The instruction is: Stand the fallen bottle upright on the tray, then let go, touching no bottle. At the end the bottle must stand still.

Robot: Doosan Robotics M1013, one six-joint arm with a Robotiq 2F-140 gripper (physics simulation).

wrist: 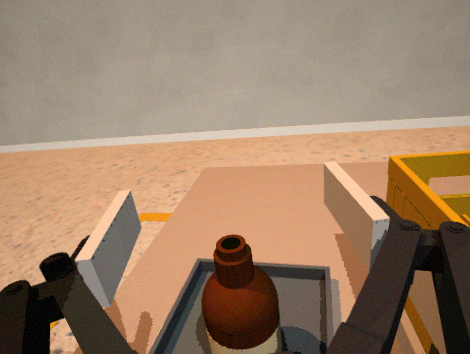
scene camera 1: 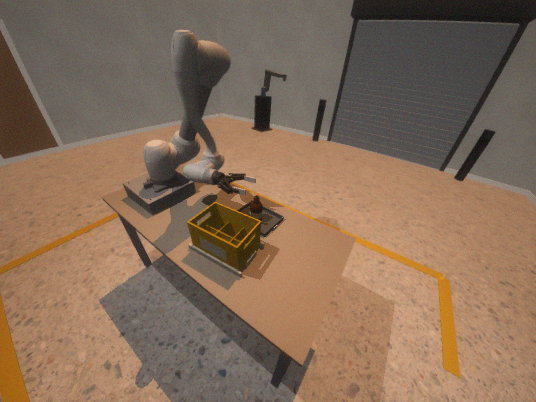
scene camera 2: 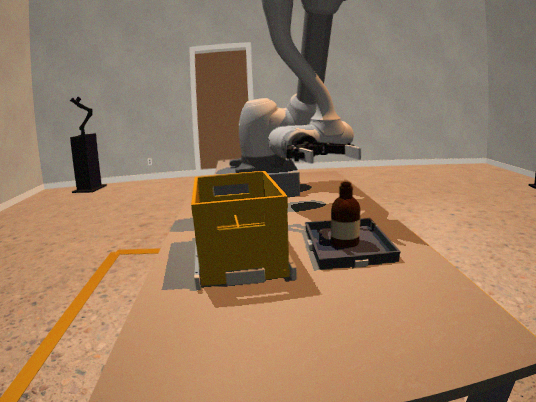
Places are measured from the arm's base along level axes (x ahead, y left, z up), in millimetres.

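Where they show: gripper, fingertip midpoint: [wrist: 229,196] [scene camera 1: 250,186] [scene camera 2: 337,155]; arm's base, link origin: [scene camera 1: 164,181] [scene camera 2: 261,166].
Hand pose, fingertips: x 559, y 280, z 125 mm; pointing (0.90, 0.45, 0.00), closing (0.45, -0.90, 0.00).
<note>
Each offset is from my fingertips to the centre of the thing. Level surfaces: height alone.
A brown bottle @[27 mm ahead, 20 mm left, 140 mm down] [scene camera 1: 256,207] [scene camera 2: 345,220] [wrist: 240,305] with a cream label stands upright on the dark tray @[31 mm ahead, 29 mm left, 210 mm down] [scene camera 1: 272,229] [scene camera 2: 360,260] [wrist: 265,263], inside its rim. My gripper [scene camera 1: 250,185] [scene camera 2: 334,154] [wrist: 229,196] is open wide with nothing between its fingers. It is above and behind the bottle, on the robot base's side of it, and apart from it. In the wrist view the bottle's neck shows low between the two finger pads, farther out than the gripper, and its lower part is cut off by the frame's bottom edge.
A yellow crate @[103 mm ahead, 236 mm right, 135 mm down] [scene camera 1: 225,240] [scene camera 2: 242,242] [wrist: 417,192] with dividers stands on the table @[222 mm down] [scene camera 1: 300,280] [scene camera 2: 320,330] [wrist: 260,200] beside the tray, taller than the tray's rim. The arm's base [scene camera 1: 159,192] [scene camera 2: 285,184] is at the table's far end from scene camera 2.
</note>
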